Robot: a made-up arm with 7 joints.
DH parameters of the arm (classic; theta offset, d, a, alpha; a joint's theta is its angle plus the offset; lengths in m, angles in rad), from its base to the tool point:
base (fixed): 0 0 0 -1.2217
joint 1: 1.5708 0 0 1.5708
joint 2: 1.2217 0 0 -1.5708
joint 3: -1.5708 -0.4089 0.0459 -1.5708
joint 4: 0 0 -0.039 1.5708
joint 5: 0 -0.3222 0 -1.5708
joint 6: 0 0 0 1.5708
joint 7: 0 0 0 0
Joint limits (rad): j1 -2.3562..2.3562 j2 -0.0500..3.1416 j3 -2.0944..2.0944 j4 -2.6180..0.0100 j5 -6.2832..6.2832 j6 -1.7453..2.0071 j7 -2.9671..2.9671
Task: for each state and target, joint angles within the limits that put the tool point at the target. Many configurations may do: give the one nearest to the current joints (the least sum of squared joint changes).
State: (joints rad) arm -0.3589 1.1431 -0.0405 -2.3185 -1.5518 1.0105 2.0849
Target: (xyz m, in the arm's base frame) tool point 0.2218 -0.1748 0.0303
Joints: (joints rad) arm -0.9922 0.2656 -0.6286 -2.6159 -1.5518 1.0105 2.0849
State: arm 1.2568 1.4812 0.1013 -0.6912 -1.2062 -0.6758 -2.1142
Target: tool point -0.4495 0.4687 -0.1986
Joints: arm 1.4704 1.0620 -0.1110 -1.0299 -1.2062 -0.6758 -2.1142
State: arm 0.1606 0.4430 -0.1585 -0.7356 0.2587 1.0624 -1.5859
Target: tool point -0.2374 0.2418 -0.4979
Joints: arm 1.0461 0.5873 -0.1615 -1.4669 0.2587 1.0624 -1.5859
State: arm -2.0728 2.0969 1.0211 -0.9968 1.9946 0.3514 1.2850
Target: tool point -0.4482 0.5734 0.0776
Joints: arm -2.0057 2.4243 1.0290 -0.4452 1.9946 0.3514 1.2850
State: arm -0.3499 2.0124 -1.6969 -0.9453 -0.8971 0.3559 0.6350
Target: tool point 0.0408 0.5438 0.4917
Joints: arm 0.1060 2.4818 -1.4808 -0.3712 -0.8971 0.3559 0.6350
